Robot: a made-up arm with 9 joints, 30 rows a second.
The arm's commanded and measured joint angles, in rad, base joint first. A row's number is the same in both.
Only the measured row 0 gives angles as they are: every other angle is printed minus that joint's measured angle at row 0.
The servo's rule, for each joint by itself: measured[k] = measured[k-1] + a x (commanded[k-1-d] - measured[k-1]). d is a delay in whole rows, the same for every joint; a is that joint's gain. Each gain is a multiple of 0.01, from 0.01 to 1. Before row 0 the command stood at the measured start. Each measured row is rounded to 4 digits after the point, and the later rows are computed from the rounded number. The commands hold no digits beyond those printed.
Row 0, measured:
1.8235, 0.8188, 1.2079, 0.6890, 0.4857, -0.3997, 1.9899, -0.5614, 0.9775
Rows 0 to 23, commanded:
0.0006, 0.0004, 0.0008, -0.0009, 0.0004, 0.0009, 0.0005, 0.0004, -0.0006
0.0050, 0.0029, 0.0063, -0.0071, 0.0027, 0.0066, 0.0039, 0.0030, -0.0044
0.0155, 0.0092, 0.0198, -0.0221, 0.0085, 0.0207, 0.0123, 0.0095, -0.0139
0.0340, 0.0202, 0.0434, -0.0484, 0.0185, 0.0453, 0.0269, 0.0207, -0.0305
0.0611, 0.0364, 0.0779, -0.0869, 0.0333, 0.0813, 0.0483, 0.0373, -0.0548
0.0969, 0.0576, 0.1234, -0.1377, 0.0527, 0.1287, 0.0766, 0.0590, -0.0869
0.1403, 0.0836, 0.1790, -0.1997, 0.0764, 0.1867, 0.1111, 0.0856, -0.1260
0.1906, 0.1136, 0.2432, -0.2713, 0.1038, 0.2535, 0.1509, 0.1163, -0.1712
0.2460, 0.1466, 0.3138, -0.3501, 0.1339, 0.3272, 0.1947, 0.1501, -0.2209
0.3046, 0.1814, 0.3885, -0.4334, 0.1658, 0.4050, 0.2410, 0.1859, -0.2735
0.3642, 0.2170, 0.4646, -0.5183, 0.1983, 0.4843, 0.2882, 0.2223, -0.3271
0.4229, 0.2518, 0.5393, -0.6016, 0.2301, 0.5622, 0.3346, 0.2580, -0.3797
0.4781, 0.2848, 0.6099, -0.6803, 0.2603, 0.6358, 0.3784, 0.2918, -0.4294
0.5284, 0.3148, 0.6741, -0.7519, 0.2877, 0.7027, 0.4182, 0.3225, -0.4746
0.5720, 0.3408, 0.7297, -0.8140, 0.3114, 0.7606, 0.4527, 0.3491, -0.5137
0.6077, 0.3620, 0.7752, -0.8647, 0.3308, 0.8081, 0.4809, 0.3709, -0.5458
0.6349, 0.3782, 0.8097, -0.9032, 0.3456, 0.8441, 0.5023, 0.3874, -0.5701
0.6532, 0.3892, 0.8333, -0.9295, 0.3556, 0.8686, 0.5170, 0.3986, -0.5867
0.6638, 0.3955, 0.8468, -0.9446, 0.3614, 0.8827, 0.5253, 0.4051, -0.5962
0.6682, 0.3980, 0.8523, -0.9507, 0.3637, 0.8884, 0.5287, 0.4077, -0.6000
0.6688, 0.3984, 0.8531, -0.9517, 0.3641, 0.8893, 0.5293, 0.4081, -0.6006
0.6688, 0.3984, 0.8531, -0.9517, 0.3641, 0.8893, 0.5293, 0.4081, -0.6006
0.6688, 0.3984, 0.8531, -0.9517, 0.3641, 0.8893, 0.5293, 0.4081, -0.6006
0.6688, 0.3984, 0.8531, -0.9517, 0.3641, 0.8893, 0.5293, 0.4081, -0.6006
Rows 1 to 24, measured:
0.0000, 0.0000, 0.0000, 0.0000, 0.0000, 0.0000, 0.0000, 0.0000, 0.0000
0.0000, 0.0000, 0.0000, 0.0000, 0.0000, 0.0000, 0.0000, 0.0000, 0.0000
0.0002, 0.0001, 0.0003, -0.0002, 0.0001, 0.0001, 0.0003, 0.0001, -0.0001
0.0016, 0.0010, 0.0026, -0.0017, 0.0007, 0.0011, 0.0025, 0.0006, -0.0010
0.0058, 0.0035, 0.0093, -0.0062, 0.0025, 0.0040, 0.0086, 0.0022, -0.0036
0.0143, 0.0087, 0.0226, -0.0155, 0.0062, 0.0102, 0.0199, 0.0055, -0.0090
0.0283, 0.0173, 0.0442, -0.0312, 0.0124, 0.0209, 0.0375, 0.0112, -0.0182
0.0489, 0.0298, 0.0751, -0.0546, 0.0217, 0.0371, 0.0617, 0.0198, -0.0319
0.0763, 0.0465, 0.1156, -0.0865, 0.0343, 0.0595, 0.0923, 0.0316, -0.0507
0.1106, 0.0673, 0.1654, -0.1272, 0.0503, 0.0886, 0.1286, 0.0468, -0.0748
0.1512, 0.0919, 0.2233, -0.1762, 0.0695, 0.1244, 0.1696, 0.0654, -0.1040
0.1972, 0.1196, 0.2877, -0.2328, 0.0916, 0.1665, 0.2139, 0.0871, -0.1379
0.2473, 0.1498, 0.3567, -0.2956, 0.1161, 0.2142, 0.2600, 0.1114, -0.1757
0.3000, 0.1814, 0.4279, -0.3629, 0.1423, 0.2664, 0.3063, 0.1378, -0.2165
0.3534, 0.2135, 0.4989, -0.4327, 0.1694, 0.3218, 0.3510, 0.1655, -0.2591
0.4059, 0.2449, 0.5672, -0.5029, 0.1966, 0.3789, 0.3927, 0.1938, -0.3022
0.4557, 0.2746, 0.6306, -0.5713, 0.2230, 0.4362, 0.4299, 0.2218, -0.3445
0.5013, 0.3017, 0.6870, -0.6358, 0.2478, 0.4920, 0.4615, 0.2486, -0.3848
0.5414, 0.3254, 0.7349, -0.6946, 0.2703, 0.5448, 0.4868, 0.2736, -0.4219
0.5749, 0.3452, 0.7733, -0.7463, 0.2899, 0.5934, 0.5055, 0.2961, -0.4549
0.6016, 0.3608, 0.8020, -0.7899, 0.3063, 0.6368, 0.5178, 0.3157, -0.4832
0.6216, 0.3723, 0.8216, -0.8253, 0.3195, 0.6745, 0.5246, 0.3323, -0.5066
0.6358, 0.3804, 0.8339, -0.8531, 0.3298, 0.7067, 0.5275, 0.3459, -0.5254
0.6457, 0.3860, 0.8414, -0.8748, 0.3377, 0.7341, 0.5286, 0.3571, -0.5404
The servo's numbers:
d 2
a 0.30 0.31 0.39 0.22 0.23 0.15 0.62 0.18 0.20

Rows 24 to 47, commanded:
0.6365, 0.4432, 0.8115, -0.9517, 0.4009, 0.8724, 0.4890, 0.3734, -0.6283
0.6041, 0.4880, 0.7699, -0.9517, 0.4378, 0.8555, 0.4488, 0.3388, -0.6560
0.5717, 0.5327, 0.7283, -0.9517, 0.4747, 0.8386, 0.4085, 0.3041, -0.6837
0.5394, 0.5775, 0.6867, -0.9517, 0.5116, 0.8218, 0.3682, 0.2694, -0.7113
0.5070, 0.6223, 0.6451, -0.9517, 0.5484, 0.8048, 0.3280, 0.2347, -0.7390
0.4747, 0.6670, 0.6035, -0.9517, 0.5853, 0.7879, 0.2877, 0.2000, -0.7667
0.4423, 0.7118, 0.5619, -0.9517, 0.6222, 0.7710, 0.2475, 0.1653, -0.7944
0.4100, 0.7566, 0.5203, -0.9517, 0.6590, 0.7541, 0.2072, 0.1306, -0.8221
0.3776, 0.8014, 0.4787, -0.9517, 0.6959, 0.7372, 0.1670, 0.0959, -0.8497
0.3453, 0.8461, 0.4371, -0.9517, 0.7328, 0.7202, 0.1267, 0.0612, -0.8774
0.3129, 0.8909, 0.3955, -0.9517, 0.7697, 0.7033, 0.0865, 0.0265, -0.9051
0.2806, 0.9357, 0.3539, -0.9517, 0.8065, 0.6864, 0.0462, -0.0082, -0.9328
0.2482, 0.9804, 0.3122, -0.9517, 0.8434, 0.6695, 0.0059, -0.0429, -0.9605
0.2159, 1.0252, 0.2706, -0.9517, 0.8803, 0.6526, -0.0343, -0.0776, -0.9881
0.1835, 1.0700, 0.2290, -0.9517, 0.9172, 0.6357, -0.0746, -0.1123, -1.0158
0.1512, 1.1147, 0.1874, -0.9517, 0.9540, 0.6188, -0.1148, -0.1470, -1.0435
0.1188, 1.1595, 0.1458, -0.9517, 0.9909, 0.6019, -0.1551, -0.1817, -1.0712
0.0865, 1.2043, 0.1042, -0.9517, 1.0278, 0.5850, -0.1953, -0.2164, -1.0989
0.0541, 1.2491, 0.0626, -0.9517, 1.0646, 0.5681, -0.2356, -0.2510, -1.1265
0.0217, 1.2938, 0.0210, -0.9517, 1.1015, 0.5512, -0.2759, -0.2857, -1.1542
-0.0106, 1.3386, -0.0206, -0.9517, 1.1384, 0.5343, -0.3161, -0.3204, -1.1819
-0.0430, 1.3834, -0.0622, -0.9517, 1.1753, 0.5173, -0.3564, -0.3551, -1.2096
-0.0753, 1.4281, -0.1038, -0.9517, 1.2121, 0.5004, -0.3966, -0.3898, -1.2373
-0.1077, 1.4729, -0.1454, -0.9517, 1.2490, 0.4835, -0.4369, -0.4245, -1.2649
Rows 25 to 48, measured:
0.6526, 0.3898, 0.8460, -0.8917, 0.3438, 0.7574, 0.5290, 0.3663, -0.5524
0.6575, 0.3925, 0.8488, -0.9049, 0.3485, 0.7772, 0.5292, 0.3738, -0.5620
0.6512, 0.4082, 0.8343, -0.9152, 0.3606, 0.7915, 0.5043, 0.3737, -0.5753
0.6371, 0.4329, 0.8092, -0.9232, 0.3784, 0.8011, 0.4699, 0.3674, -0.5914
0.6175, 0.4638, 0.7776, -0.9295, 0.4005, 0.8067, 0.4318, 0.3560, -0.6099
0.5941, 0.4990, 0.7421, -0.9344, 0.4261, 0.8090, 0.3924, 0.3404, -0.6302
0.5680, 0.5372, 0.7043, -0.9382, 0.4542, 0.8084, 0.3525, 0.3214, -0.6520
0.5400, 0.5774, 0.6650, -0.9412, 0.4844, 0.8053, 0.3123, 0.2995, -0.6749
0.5107, 0.6191, 0.6248, -0.9435, 0.5161, 0.8002, 0.2721, 0.2753, -0.6988
0.4805, 0.6617, 0.5840, -0.9453, 0.5490, 0.7933, 0.2319, 0.2493, -0.7235
0.4496, 0.7050, 0.5429, -0.9467, 0.5828, 0.7849, 0.1917, 0.2217, -0.7487
0.4183, 0.7487, 0.5016, -0.9478, 0.6173, 0.7752, 0.1514, 0.1928, -0.7744
0.3867, 0.7928, 0.4602, -0.9487, 0.6524, 0.7644, 0.1112, 0.1629, -0.8005
0.3549, 0.8371, 0.4187, -0.9494, 0.6878, 0.7527, 0.0709, 0.1321, -0.8270
0.3229, 0.8815, 0.3772, -0.9499, 0.7236, 0.7402, 0.0306, 0.1006, -0.8537
0.2908, 0.9260, 0.3356, -0.9503, 0.7596, 0.7271, -0.0096, 0.0685, -0.8806
0.2586, 0.9706, 0.2940, -0.9506, 0.7958, 0.7134, -0.0499, 0.0360, -0.9076
0.2264, 1.0153, 0.2524, -0.9508, 0.8322, 0.6992, -0.0901, 0.0031, -0.9348
0.1941, 1.0600, 0.2108, -0.9510, 0.8687, 0.6846, -0.1304, -0.0302, -0.9621
0.1618, 1.1047, 0.1692, -0.9512, 0.9053, 0.6697, -0.1706, -0.0637, -0.9895
0.1295, 1.1495, 0.1276, -0.9513, 0.9419, 0.6545, -0.2109, -0.0974, -1.0169
0.0972, 1.1942, 0.0860, -0.9514, 0.9786, 0.6390, -0.2512, -0.1313, -1.0444
0.0649, 1.2390, 0.0444, -0.9515, 1.0154, 0.6233, -0.2914, -0.1653, -1.0719
0.0325, 1.2838, 0.0028, -0.9515, 1.0522, 0.6074, -0.3317, -0.1995, -1.0994

